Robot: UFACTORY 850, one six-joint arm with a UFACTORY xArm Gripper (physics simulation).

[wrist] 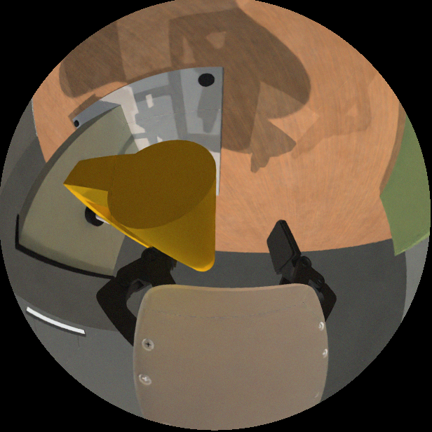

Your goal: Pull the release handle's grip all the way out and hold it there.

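The yellow release handle's grip (162, 185) stands large and near in the left middle of the wrist view, a thick rounded bar with a side arm reaching left. A short pale rod (102, 219) and a black collar (92, 216) show behind its lower left edge, at the olive-grey housing (55, 215). My gripper (229, 226) is open with nothing between its fingers. The right finger stands apart, to the right of the grip. The left fingertip is hidden behind the grip's lower part, so I cannot tell whether it touches the grip.
A grey metal base plate (200, 107) with dark bolt holes lies behind the grip on the wood-coloured table top (345, 200). A green surface (407, 200) is at the right edge. Dark grey floor (370, 295) shows beyond the table edge. A white strip (55, 321) is at the lower left.
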